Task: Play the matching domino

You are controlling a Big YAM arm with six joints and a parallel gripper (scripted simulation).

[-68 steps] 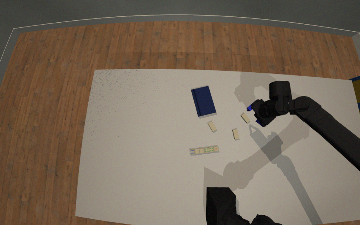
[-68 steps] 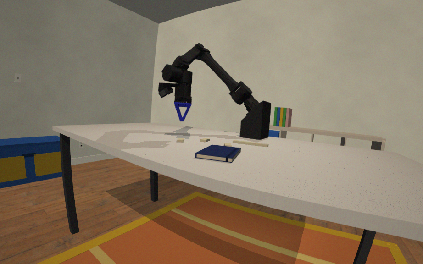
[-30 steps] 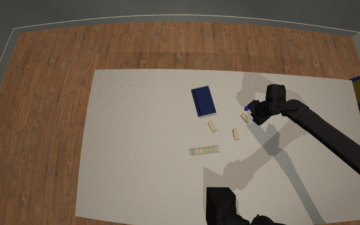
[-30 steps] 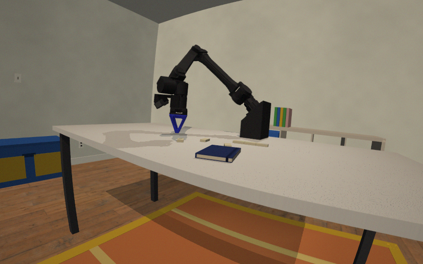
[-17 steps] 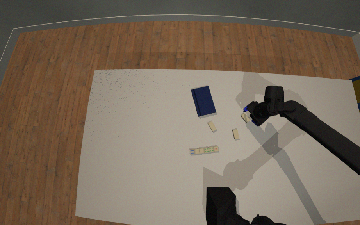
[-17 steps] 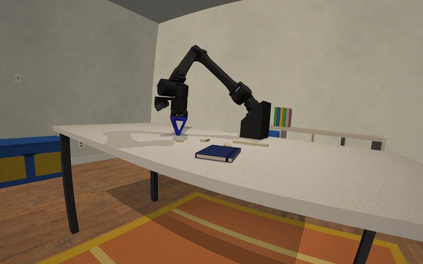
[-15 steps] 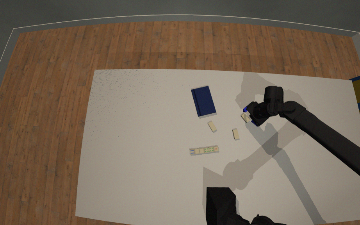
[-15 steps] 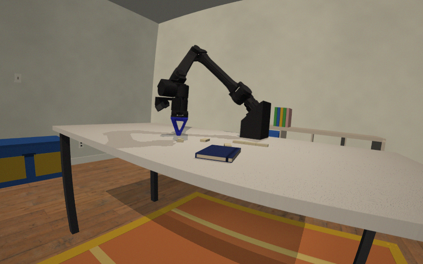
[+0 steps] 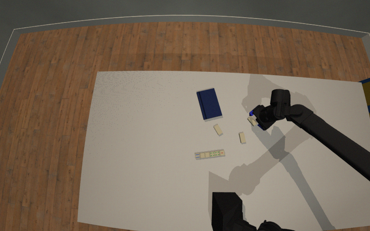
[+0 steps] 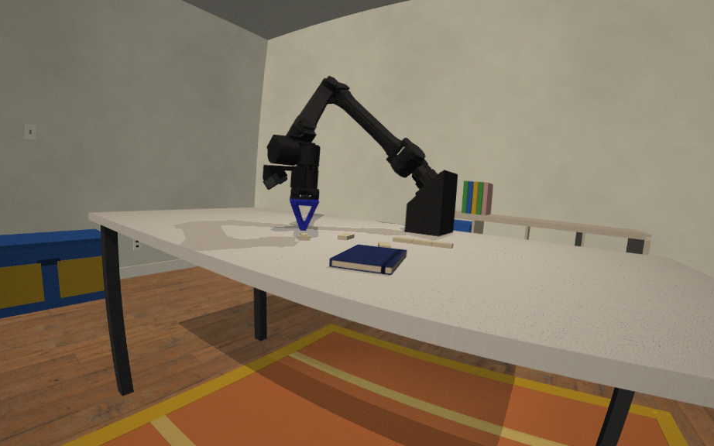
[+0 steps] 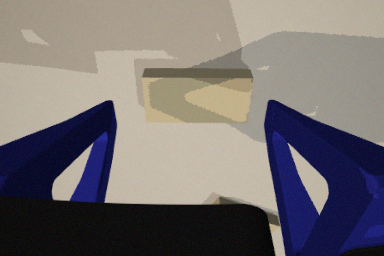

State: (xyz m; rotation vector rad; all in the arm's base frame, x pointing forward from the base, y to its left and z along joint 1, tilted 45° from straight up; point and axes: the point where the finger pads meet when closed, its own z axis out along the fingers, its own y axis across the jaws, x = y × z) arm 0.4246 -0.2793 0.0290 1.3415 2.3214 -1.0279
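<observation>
The domino is 30 mm below my hand. Round my hand: dark blue book 230 mm to the left, 120 mm ahead, 30 mm below.
</observation>
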